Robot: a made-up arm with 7 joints. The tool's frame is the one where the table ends. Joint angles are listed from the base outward.
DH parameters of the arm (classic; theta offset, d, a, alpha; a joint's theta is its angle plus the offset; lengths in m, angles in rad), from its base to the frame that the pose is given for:
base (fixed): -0.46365 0 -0.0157 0
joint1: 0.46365 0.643 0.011 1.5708
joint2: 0 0.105 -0.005 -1.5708
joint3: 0 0.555 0.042 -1.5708
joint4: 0 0.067 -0.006 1.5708
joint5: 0 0.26 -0.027 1.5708
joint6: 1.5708 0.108 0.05 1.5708
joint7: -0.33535 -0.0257 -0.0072 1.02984
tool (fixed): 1.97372 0.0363 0 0
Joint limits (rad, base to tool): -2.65..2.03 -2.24..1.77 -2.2..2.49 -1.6..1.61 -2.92..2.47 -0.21..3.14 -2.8..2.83
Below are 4 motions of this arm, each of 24 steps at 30 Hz.
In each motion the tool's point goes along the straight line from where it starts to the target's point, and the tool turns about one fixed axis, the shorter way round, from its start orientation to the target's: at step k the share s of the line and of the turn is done. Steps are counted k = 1, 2, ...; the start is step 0. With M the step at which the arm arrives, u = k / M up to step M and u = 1 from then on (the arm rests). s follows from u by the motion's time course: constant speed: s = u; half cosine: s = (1 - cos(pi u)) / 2; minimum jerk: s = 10 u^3 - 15 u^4 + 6 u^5.
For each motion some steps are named. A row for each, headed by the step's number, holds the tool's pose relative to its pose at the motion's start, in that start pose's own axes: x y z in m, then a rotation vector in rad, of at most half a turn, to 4 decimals.
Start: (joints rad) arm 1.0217 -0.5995 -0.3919 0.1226 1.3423 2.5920 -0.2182
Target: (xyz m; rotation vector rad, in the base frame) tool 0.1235 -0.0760 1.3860 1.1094 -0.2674 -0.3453
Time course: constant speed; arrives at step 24
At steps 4, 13, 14, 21, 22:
4: -0.0267 -0.0855 0.0371 0.1796 0.0051 -0.0606
13: -0.0868 -0.2778 0.1206 0.5837 0.0166 -0.1969
14: -0.0935 -0.2992 0.1298 0.6286 0.0179 -0.2120
21: -0.1403 -0.4487 0.1948 0.9429 0.0269 -0.3180
22: -0.1470 -0.4701 0.2040 0.9878 0.0281 -0.3332

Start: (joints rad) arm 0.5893 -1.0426 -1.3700 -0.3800 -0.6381 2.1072 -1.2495
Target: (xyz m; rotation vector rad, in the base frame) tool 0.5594 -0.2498 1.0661 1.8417 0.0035 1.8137
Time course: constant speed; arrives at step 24
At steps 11, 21, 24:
11: -0.2679 0.1058 -0.0678 0.0438 -0.4910 0.2845
21: -0.5114 0.2020 -0.1294 0.0836 -0.9374 0.5432
24: -0.5845 0.2309 -0.1479 0.0955 -1.0713 0.6208

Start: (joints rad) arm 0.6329 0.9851 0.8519 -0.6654 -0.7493 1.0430 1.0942
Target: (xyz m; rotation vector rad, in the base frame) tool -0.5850 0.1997 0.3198 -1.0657 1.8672 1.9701
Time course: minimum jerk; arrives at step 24
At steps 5, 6, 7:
5: -0.0490 0.0382 -0.0070 -0.0373 -0.1102 -0.0841
6: -0.0786 0.0614 -0.0112 -0.0599 -0.1768 -0.1350
7: -0.1156 0.0902 -0.0165 -0.0881 -0.2599 -0.1985

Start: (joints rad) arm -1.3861 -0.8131 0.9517 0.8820 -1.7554 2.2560 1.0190
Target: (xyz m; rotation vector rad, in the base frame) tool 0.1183 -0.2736 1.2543 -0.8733 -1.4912 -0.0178
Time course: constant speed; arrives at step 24
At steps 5, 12, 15, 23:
5: -0.0376 -0.0300 0.0156 0.2482 -0.3001 -0.1989
12: -0.0903 -0.0720 0.0373 0.5958 -0.7203 -0.4774
15: -0.1129 -0.0900 0.0467 0.7447 -0.9004 -0.5967
23: -0.1731 -0.1380 0.0716 1.1419 -1.3806 -0.9149

